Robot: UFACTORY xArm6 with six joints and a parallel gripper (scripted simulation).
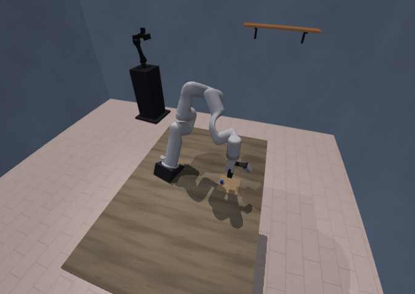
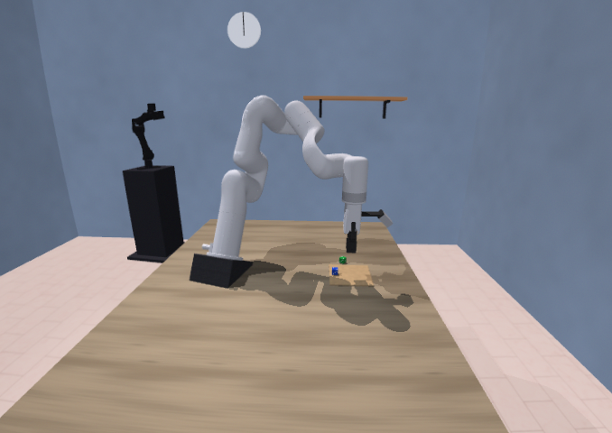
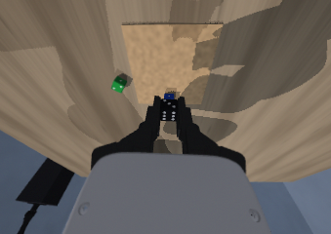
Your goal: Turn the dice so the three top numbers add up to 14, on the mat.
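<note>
My gripper is now 110 mm above the tan mat. Also, from my hand: black die 10 mm below; then blue die 50 mm behind, 100 mm below; then green die 30 mm behind, 90 mm to the left, 100 mm below.
</note>
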